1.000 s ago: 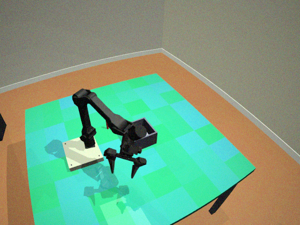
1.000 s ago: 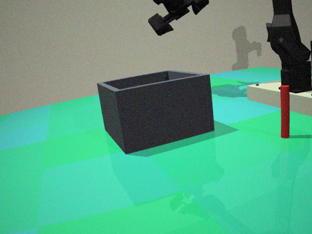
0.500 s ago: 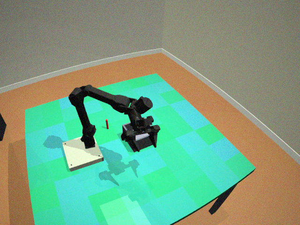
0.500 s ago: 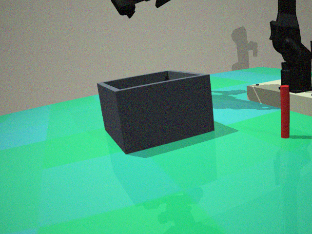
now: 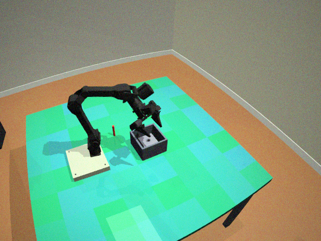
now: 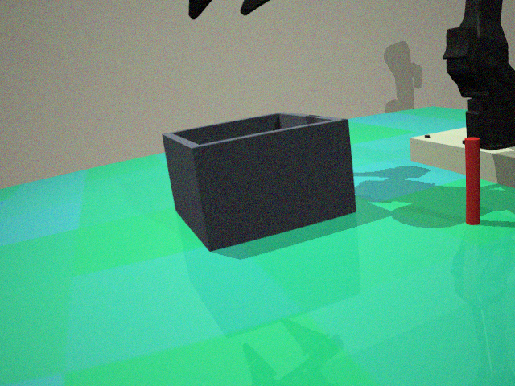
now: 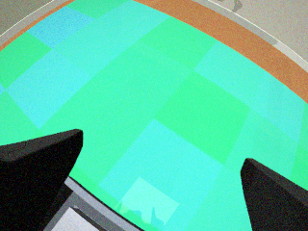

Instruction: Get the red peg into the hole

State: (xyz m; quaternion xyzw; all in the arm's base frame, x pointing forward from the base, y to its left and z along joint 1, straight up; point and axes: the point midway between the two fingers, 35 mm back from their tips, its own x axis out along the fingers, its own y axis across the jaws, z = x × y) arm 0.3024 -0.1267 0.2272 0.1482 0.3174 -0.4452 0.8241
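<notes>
My gripper tip is 29 cm to the right of the red peg, 20 cm above it and 17 cm past it. Also, from my gripper tip: dark box 21 cm below, 13 cm to the left.
</notes>
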